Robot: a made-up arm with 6 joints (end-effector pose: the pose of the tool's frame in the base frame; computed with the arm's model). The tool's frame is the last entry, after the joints.
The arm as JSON. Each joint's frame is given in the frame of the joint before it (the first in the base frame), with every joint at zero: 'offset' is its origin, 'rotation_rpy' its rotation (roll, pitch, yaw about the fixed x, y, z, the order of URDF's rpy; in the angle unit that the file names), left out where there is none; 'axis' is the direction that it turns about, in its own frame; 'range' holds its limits. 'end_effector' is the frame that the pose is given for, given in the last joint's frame.
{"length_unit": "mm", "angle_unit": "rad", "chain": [
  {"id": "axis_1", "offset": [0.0, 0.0, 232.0], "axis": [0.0, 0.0, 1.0], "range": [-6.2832, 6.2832]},
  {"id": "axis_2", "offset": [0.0, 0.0, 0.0], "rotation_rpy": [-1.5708, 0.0, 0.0], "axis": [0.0, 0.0, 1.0], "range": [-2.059, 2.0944]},
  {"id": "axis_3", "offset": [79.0, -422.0, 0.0], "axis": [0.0, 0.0, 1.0], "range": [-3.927, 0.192]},
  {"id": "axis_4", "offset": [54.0, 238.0, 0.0], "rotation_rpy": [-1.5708, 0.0, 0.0], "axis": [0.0, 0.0, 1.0], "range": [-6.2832, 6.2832]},
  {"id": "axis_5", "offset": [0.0, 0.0, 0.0], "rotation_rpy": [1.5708, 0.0, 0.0], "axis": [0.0, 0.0, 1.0], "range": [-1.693, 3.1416]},
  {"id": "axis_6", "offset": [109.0, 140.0, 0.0], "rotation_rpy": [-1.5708, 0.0, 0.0], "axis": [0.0, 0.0, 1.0], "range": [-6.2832, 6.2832]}
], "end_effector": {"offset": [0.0, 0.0, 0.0]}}
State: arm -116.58 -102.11 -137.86 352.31 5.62 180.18
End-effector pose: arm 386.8 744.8 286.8 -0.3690 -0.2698 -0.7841 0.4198
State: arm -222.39 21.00 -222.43 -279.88 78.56 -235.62
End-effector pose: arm -118.9 -45.7 932.0 -0.3067 -0.5319 0.7532 0.2360
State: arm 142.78 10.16 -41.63 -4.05 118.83 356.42
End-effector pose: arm -142.3 123.6 343.5 0.2005 0.6945 -0.2086 0.6588
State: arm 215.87 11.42 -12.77 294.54 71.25 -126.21
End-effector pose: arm -200.7 -35.7 244.2 -0.7490 -0.3230 -0.1161 0.5668
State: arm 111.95 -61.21 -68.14 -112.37 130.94 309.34
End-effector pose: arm 238.7 -153.9 743.3 0.6136 0.4691 0.3171 0.5503
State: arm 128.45 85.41 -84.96 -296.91 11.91 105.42
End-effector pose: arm -264.7 444.9 -211.1 0.9341 -0.3409 -0.0050 0.1054
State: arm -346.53 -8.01 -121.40 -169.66 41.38 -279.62
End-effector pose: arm 291.4 67.8 974.3 0.0981 0.0310 0.7679 0.6322
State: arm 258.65 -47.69 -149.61 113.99 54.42 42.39
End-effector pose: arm 134.0 433.5 942.0 -0.5208 0.0119 -0.7840 0.3375
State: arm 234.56 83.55 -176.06 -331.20 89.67 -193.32
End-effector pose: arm -396.8 -673.3 148.1 0.8007 0.5445 0.0651 0.2412
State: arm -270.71 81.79 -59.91 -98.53 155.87 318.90
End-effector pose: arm 160.5 441.0 41.6 -0.2634 0.1359 -0.3108 0.9031
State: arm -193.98 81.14 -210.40 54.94 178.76 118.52
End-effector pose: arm -520.3 35.1 274.5 0.5705 0.7040 0.1701 0.3872
